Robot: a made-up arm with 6 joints. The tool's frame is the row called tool. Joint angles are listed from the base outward.
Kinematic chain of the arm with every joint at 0, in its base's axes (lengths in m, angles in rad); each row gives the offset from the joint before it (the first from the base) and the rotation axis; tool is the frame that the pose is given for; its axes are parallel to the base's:
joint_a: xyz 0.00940 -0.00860 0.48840 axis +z
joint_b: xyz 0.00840 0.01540 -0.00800 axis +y
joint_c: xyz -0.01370 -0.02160 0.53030 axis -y
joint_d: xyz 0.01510 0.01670 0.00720 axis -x
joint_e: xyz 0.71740 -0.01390 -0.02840 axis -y
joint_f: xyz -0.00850 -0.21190 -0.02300 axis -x
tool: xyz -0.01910 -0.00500 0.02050
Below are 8 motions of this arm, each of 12 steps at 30 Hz.
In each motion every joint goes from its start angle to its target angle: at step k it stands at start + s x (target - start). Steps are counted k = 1, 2, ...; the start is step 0. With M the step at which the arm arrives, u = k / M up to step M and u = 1 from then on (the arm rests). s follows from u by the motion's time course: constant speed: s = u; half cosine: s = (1 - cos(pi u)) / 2; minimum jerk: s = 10 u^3 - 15 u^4 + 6 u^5.
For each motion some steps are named. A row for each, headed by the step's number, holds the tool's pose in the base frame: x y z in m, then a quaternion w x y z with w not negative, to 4 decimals.
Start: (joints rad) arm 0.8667 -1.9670 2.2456 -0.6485 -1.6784 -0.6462
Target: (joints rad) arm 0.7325 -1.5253 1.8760 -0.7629 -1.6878 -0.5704
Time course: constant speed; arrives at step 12
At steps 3, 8, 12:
3: -0.5825 -0.9246 -0.1432 0.2684 0.1502 -0.8021 0.5119
8: -0.7424 -0.9871 0.1772 0.3930 0.1242 -0.7083 0.5731
12: -0.8223 -0.9769 0.4581 0.4829 0.1038 -0.6180 0.6117

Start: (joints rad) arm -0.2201 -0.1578 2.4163 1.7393 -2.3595 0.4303
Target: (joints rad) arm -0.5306 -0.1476 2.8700 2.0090 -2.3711 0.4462
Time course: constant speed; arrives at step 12
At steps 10, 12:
10: -0.7151 0.4672 0.9399 0.5640 0.5672 -0.2086 -0.5627
12: -0.6779 0.5079 0.8865 0.5380 0.5850 -0.2475 -0.5541

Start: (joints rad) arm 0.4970 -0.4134 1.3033 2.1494 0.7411 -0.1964
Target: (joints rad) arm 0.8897 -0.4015 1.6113 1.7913 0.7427 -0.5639
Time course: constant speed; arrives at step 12
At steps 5, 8, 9, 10, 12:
5: -0.5352 -0.3521 1.5867 0.3681 -0.4535 -0.7767 -0.2356
8: -0.5196 -0.4534 1.5530 0.3818 -0.3492 -0.8344 -0.1900
9: -0.5103 -0.4865 1.5410 0.3835 -0.3137 -0.8511 -0.1737
10: -0.4990 -0.5192 1.5288 0.3837 -0.2779 -0.8665 -0.1570
12: -0.4704 -0.5827 1.5034 0.3798 -0.2058 -0.8935 -0.1226

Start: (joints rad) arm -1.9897 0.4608 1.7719 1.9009 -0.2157 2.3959
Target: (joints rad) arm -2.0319 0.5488 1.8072 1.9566 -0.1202 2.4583
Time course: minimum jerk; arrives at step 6
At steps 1, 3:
1: -0.0491 -0.2005 1.6928 0.6088 0.0210 -0.7918 -0.0457
3: -0.0652 -0.2346 1.6851 0.6178 0.0152 -0.7811 -0.0894

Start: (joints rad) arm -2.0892 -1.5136 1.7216 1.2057 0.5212 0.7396
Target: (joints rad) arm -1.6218 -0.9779 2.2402 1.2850 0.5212 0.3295
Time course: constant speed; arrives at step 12
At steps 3, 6, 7, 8, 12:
3: 0.3830 1.1417 0.3084 0.7988 0.4933 0.2785 0.2024
6: 0.2454 1.1610 0.3761 0.7636 0.5126 0.3121 0.2383
7: 0.1991 1.1619 0.3981 0.7511 0.5183 0.3239 0.2495
8: 0.1529 1.1600 0.4198 0.7383 0.5237 0.3361 0.2603
12: -0.0275 1.1253 0.5021 0.6840 0.5408 0.3874 0.2993

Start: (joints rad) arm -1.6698 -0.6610 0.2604 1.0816 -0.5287 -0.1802
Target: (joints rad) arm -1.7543 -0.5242 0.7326 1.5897 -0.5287 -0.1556
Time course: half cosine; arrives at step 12
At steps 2, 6, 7, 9, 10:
2: -0.0901 0.0818 1.5892 0.3252 -0.3649 0.0976 -0.8670
6: -0.0264 0.1745 1.6460 0.1929 -0.4295 0.1075 -0.8756
7: -0.0054 0.2003 1.6578 0.1512 -0.4447 0.1103 -0.8759
9: 0.0324 0.2422 1.6730 0.0773 -0.4664 0.1148 -0.8737
10: 0.0462 0.2561 1.6768 0.0508 -0.4726 0.1163 -0.8721

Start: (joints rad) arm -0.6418 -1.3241 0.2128 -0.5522 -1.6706 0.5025
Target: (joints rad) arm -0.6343 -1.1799 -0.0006 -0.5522 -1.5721 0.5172
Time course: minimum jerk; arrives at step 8
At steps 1, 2, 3, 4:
1: -0.3936 0.0719 1.3255 0.9688 -0.2350 0.0743 -0.0265
2: -0.3743 0.0572 1.3271 0.9701 -0.2272 0.0825 -0.0236
3: -0.3365 0.0286 1.3282 0.9722 -0.2117 0.0986 -0.0182
4: -0.2875 -0.0083 1.3254 0.9741 -0.1913 0.1197 -0.0113

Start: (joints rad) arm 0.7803 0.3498 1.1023 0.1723 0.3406 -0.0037
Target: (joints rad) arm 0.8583 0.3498 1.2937 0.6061 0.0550 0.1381
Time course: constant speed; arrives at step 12
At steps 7, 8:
7: 0.5608 0.2753 1.5652 0.8059 -0.0192 -0.5343 0.2543
8: 0.5460 0.2690 1.5769 0.8069 -0.0382 -0.5367 0.2437

